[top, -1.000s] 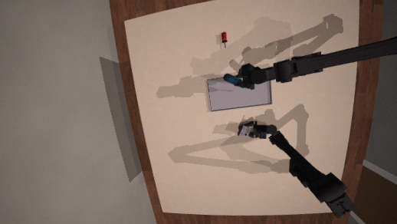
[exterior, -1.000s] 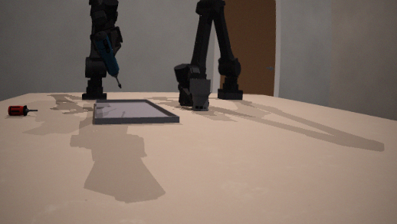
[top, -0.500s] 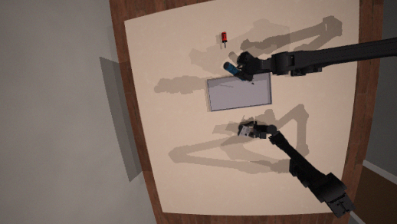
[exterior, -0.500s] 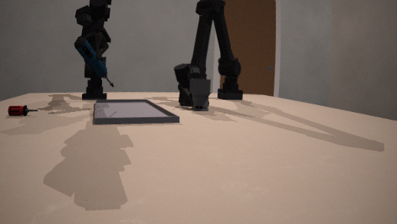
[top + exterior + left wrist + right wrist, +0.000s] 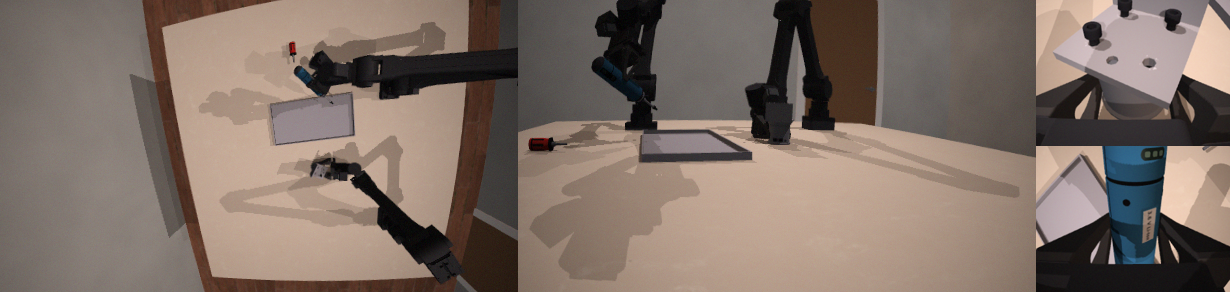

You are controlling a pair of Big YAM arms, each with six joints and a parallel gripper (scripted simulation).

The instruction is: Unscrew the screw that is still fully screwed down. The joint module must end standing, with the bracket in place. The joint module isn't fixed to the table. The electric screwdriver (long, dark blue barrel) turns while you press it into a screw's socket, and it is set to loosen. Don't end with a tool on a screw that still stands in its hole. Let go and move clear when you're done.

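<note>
My left gripper is now 1 cm below the grey joint module. Round my left hand: grey bracket (5 cm above); screwdriver bit (35 cm to the right, 8 cm above, 6 cm behind); shallow grey tray (26 cm to the right, 2 cm below, 1 cm ahead).
</note>
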